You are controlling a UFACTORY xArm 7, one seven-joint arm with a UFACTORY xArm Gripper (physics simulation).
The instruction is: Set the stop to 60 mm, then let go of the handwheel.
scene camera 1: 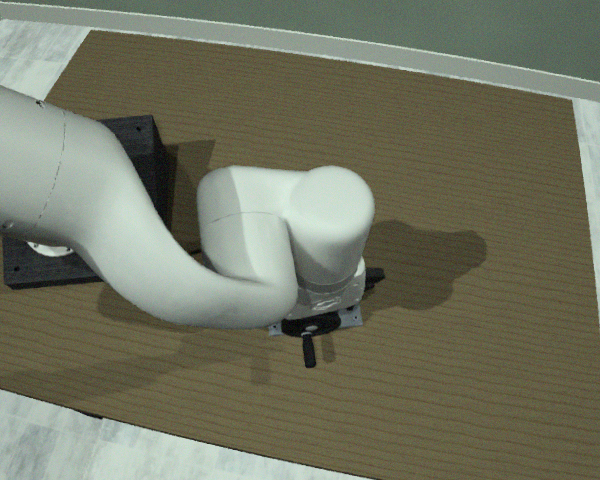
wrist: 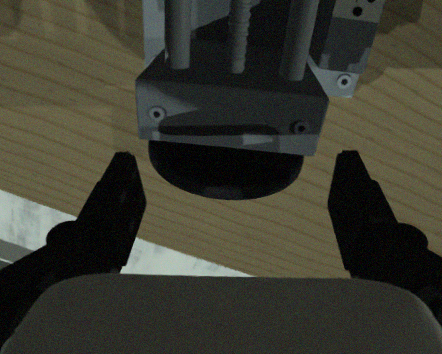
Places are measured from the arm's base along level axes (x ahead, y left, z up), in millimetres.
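Where they show: gripper, fingertip midpoint: (scene camera 1: 314, 308) (wrist: 234, 177).
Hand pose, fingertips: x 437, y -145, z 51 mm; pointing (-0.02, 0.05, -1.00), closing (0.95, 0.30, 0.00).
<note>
Things, the pixels of their top centre, and the offset from my fingertips. "spot": a spot on its surface instead. Level surfaces: height alone.
- black handwheel, surface spot: (wrist: 225, 175) spot: dx -3, dy -5, dz -7 mm
- end block, middle of its top: (wrist: 229, 120) dx -8, dy +18, dz -17 mm
- threaded spindle, surface spot: (wrist: 239, 37) spot: dx -13, dy +49, dz -38 mm
- wooden table, its level: dz -117 mm
- device's light base plate, surface spot: (wrist: 340, 90) (scene camera 1: 356, 322) spot: dx +69, dy +22, dz -107 mm
The black handwheel (scene camera 1: 325, 324) (wrist: 225, 175) is on the near end of the metal stop device. Its crank handle (scene camera 1: 309, 351) points toward the table's near edge. In the wrist view the end block (wrist: 230, 107) hides the upper part of the wheel, and two rods (wrist: 177, 35) and a threaded spindle (wrist: 239, 37) run up from the block. The stop's sliding block and the scale reading do not show. My gripper (wrist: 234, 177) is open and empty, its fingers apart on either side of the wheel in the wrist view. In the scene view the arm hides most of the device.
The arm's dark base block (scene camera 1: 135, 135) stands at the left on the wooden table (scene camera 1: 475, 375) (wrist: 50, 125). The device's light base plate (scene camera 1: 354, 316) (wrist: 340, 90) shows beside the end block. The pale floor (scene camera 1: 50, 435) (wrist: 165, 260) lies beyond the table's near edge.
</note>
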